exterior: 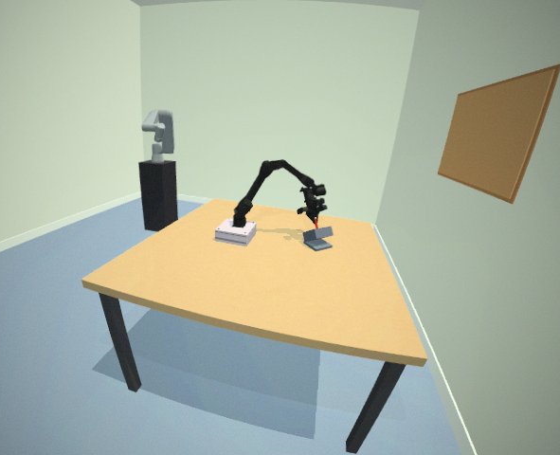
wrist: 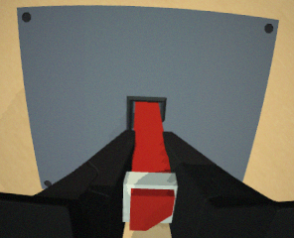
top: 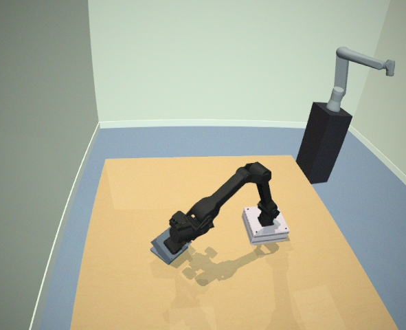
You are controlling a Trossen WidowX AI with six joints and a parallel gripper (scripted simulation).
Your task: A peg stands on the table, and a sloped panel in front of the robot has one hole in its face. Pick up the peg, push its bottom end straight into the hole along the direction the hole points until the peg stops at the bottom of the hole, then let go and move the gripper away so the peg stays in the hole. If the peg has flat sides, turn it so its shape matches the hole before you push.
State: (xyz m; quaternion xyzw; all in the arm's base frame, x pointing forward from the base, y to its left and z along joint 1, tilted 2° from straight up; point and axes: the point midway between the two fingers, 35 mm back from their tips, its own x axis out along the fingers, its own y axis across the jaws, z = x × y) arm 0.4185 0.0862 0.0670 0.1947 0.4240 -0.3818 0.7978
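My gripper tip is now 2 cm short of the grey sloped panel, 2 cm to the left of it and 5 cm above it. The rest, counted from my gripper tip: red peg: 1 cm behind, 1 cm to the left, 1 cm above.
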